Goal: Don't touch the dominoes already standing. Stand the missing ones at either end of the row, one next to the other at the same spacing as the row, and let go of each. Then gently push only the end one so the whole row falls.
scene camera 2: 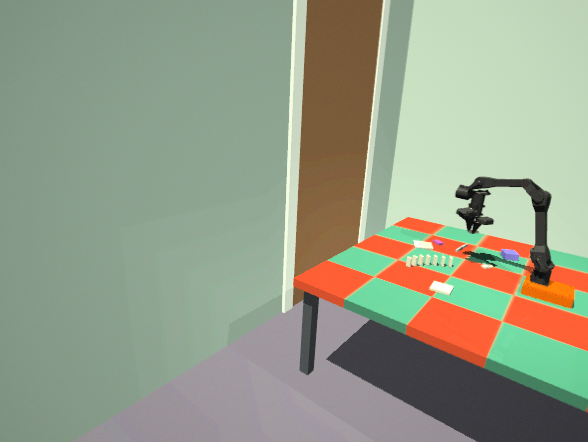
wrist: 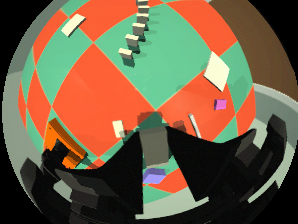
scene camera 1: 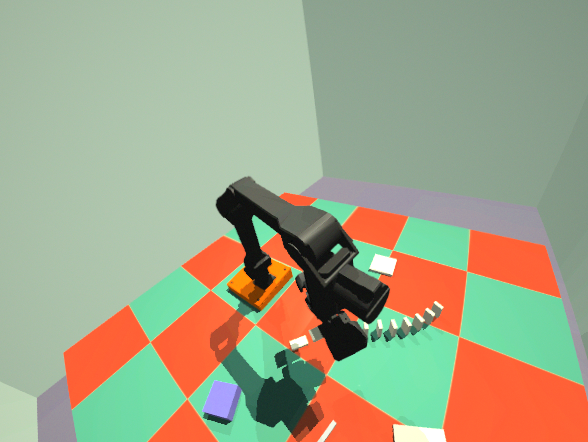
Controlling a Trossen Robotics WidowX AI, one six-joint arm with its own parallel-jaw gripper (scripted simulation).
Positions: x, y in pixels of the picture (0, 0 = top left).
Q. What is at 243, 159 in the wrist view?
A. My gripper.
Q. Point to a cream domino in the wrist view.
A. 154, 141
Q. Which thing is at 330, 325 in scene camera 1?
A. My gripper.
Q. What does my gripper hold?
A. A cream domino.
